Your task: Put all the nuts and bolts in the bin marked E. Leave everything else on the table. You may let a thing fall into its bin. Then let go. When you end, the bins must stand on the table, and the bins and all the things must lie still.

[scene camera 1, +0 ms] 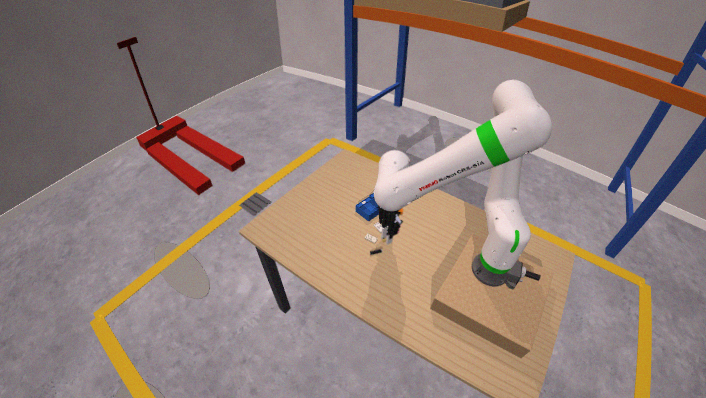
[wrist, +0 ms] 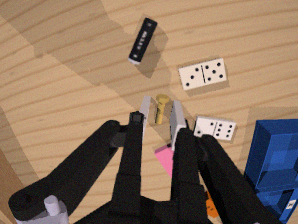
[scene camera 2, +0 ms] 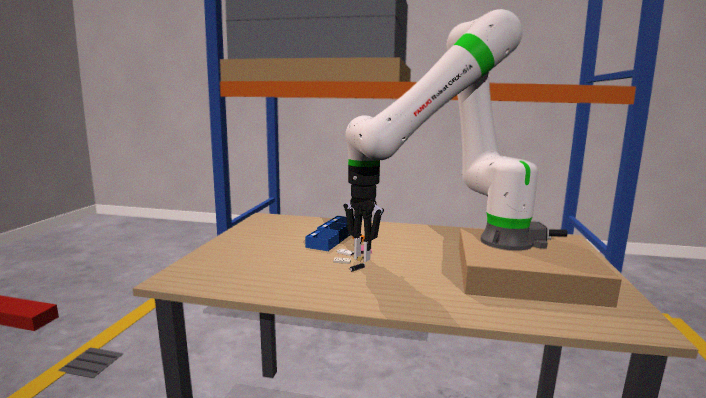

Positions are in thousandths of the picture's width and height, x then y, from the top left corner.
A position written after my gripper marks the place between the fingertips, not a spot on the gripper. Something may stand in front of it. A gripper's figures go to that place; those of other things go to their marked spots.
Labels:
My gripper (scene camera 2: 513, 652): 130 cm from the lens. A blue bin (scene camera 2: 465, 592) is 144 cm from the lens.

